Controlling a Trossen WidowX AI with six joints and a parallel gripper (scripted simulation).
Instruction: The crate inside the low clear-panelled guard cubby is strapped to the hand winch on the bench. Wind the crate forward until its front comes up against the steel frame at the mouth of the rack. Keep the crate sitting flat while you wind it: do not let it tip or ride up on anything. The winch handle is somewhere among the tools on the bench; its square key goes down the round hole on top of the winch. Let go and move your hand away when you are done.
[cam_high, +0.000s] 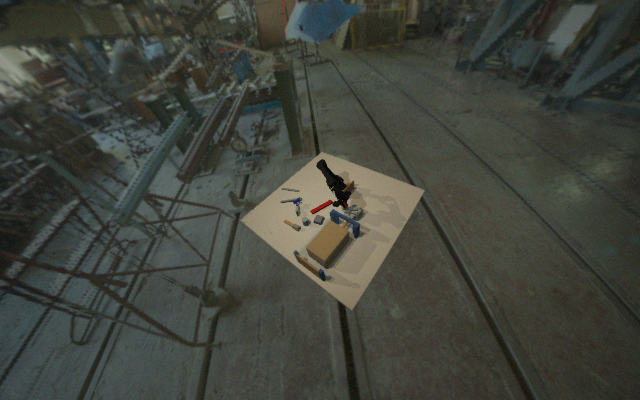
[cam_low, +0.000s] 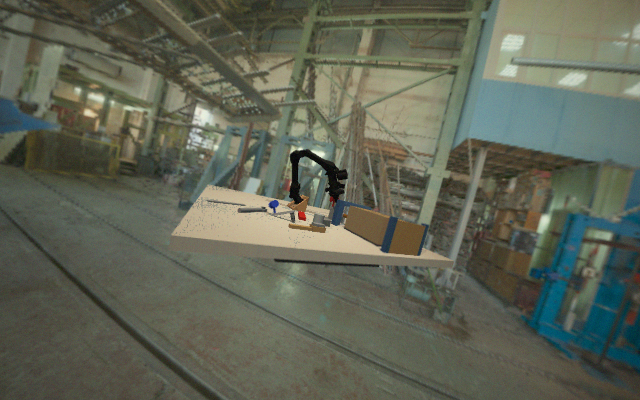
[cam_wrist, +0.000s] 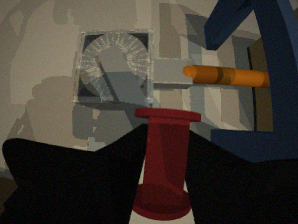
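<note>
Now: gripper tip 20 mm past the winch handle, 20 mm to the right of it and 30 mm above it. Also, from my gripper tip: red knob (20 mm to the right); then blue steel frame (110 mm ahead, 70 mm to the left, 30 mm below); then grey winch (60 mm behind, 70 mm to the left, 100 mm below).
</note>
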